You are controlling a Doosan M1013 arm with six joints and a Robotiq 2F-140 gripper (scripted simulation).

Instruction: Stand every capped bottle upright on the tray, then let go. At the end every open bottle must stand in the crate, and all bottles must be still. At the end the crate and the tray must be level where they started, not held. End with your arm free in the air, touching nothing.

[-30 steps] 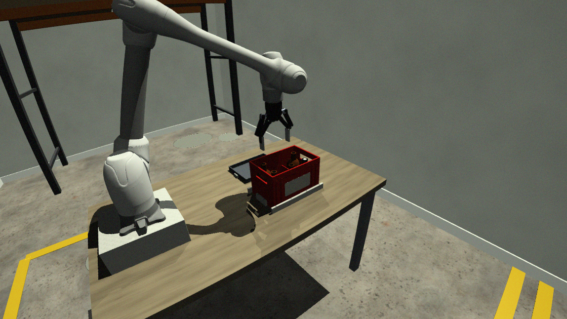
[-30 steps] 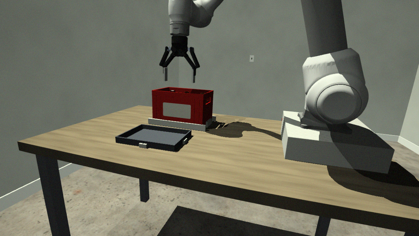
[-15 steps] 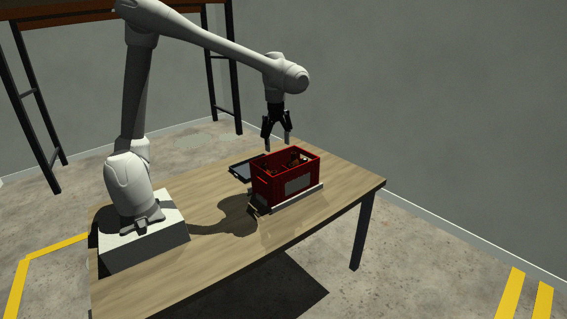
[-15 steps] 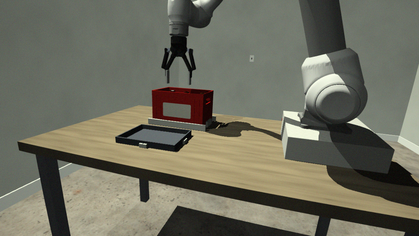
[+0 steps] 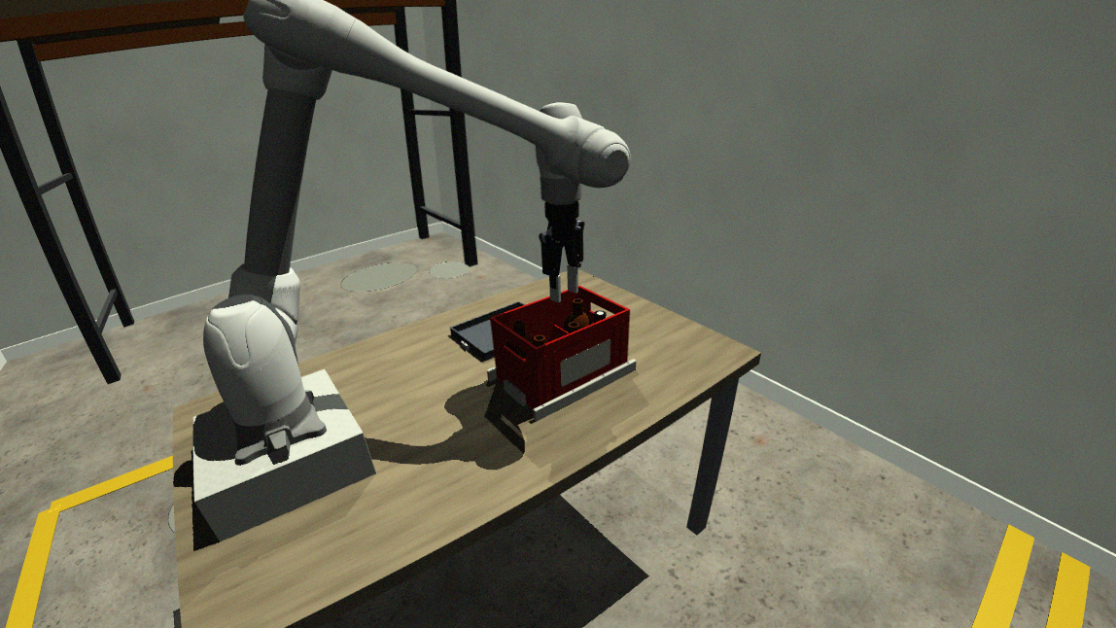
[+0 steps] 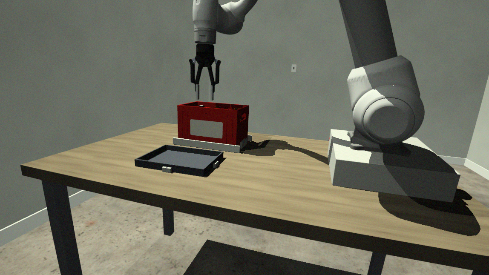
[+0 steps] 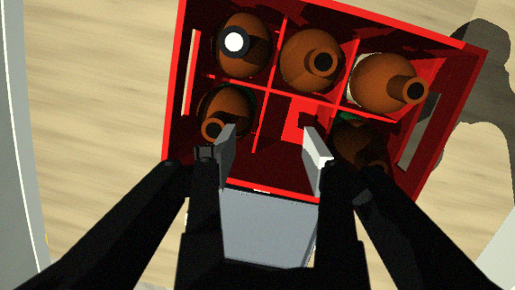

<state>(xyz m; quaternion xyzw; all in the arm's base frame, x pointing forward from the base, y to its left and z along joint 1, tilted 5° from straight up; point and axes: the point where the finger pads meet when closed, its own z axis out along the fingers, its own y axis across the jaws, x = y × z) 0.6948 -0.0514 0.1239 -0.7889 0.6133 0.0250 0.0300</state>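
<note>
Right now the brown capped bottle is 5 cm ahead of my hand, 7 cm to the right of it and 14 cm below it. Round my hand: red crate (3 cm behind, 3 cm to the right, 15 cm below); then dark tray (4 cm behind, 25 cm to the left, 22 cm below).
</note>
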